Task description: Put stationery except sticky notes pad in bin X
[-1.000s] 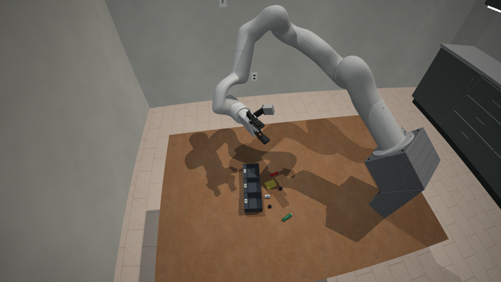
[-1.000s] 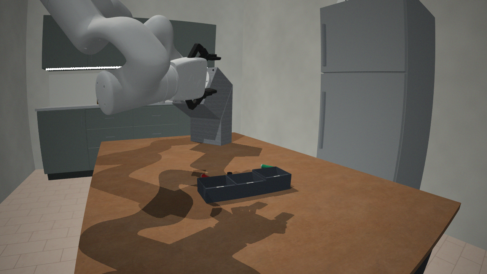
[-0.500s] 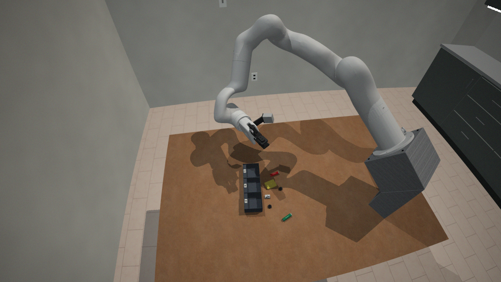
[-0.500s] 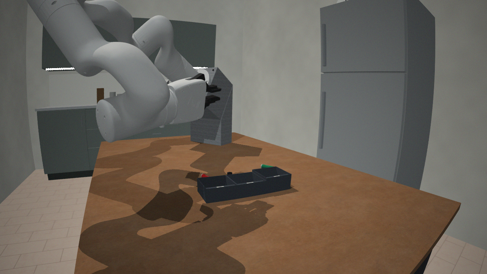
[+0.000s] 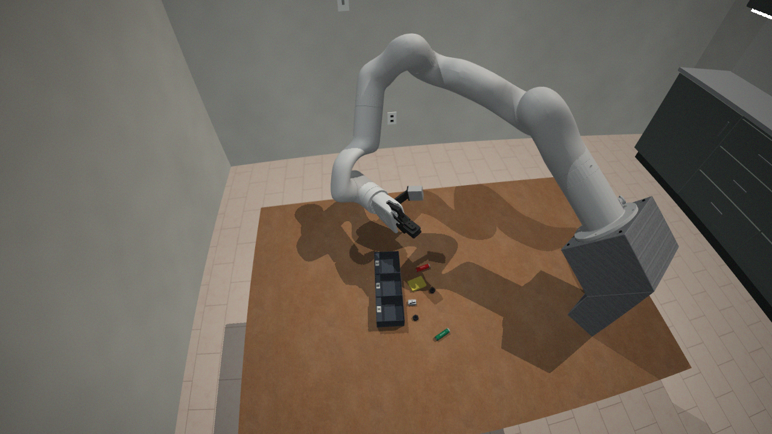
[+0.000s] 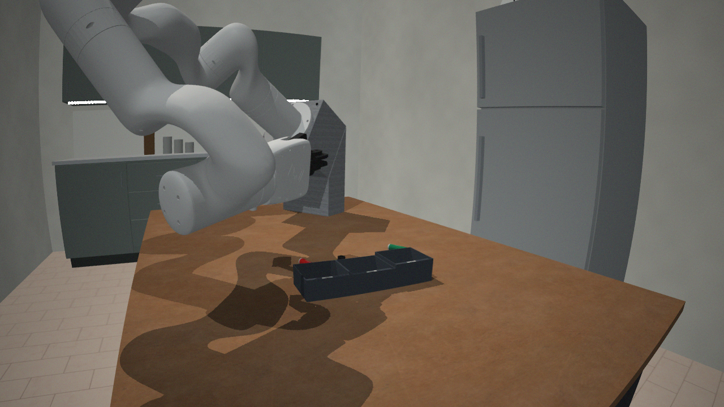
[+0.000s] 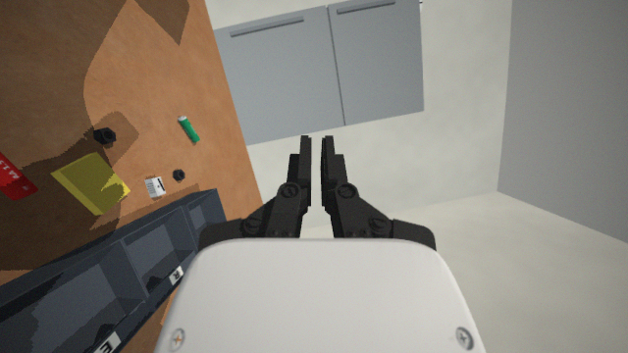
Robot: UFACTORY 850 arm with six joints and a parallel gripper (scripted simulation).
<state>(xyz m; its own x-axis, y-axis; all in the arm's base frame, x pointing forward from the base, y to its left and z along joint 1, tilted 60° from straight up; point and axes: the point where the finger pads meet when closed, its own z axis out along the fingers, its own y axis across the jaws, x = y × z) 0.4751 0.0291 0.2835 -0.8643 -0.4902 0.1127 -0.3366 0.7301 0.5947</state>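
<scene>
The dark bin row lies 200 mm below my hand, 90 mm ahead of it and 50 mm to the left of it. Also, from my hand: pencil sharpener: 220 mm below, 120 mm to the left, 30 mm ahead; sticky notes: 220 mm below, 60 mm to the left, 10 mm behind; red cylinder: 220 mm below, 50 mm behind, 10 mm to the left.
</scene>
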